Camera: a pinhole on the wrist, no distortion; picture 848 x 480 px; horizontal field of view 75.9 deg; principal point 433.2 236.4 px. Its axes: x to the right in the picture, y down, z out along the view. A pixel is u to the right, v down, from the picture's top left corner.
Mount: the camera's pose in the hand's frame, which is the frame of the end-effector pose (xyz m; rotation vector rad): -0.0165 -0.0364 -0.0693 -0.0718 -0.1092 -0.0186
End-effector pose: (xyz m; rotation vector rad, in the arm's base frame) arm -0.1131 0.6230 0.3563 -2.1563 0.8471 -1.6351
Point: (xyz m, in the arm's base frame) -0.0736 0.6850 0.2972
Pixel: 228 241
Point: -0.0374 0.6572 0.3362
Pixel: 468 200
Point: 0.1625 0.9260 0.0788
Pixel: 46 34
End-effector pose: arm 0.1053 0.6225 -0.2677 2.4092 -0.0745 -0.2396
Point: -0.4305 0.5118 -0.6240
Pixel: 49 68
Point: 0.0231 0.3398 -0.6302
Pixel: 518 206
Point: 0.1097 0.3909 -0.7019
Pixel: 616 119
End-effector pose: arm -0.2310 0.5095 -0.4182 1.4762 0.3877 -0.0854
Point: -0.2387 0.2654 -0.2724
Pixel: 357 440
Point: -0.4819 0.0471 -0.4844
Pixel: 180 27
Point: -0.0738 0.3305 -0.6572
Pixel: outside the picture
